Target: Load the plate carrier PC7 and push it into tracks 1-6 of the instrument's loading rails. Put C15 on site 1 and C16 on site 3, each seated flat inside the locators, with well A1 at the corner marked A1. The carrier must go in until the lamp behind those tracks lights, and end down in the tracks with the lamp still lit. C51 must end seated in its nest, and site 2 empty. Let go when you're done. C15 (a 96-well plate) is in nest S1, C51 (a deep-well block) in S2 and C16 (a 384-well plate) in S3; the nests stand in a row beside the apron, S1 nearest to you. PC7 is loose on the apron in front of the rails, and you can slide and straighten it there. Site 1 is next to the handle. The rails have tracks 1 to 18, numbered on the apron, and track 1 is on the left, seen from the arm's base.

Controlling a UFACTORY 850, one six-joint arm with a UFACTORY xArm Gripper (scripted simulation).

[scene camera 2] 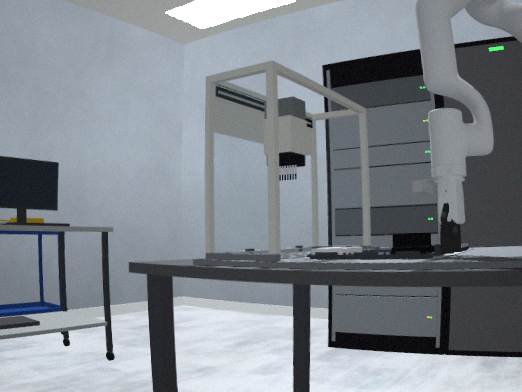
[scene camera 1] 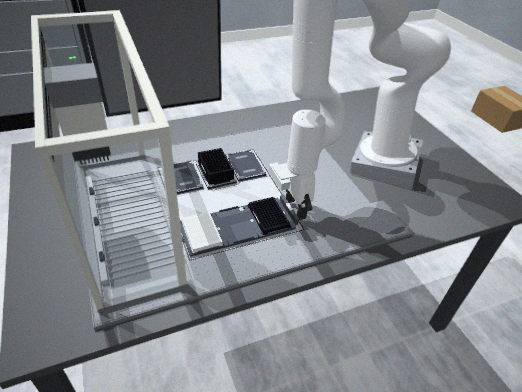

Scene:
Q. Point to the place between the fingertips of my gripper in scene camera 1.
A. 295, 210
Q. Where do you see a plate C15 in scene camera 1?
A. At 267, 212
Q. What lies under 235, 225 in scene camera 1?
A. A plate carrier PC7.

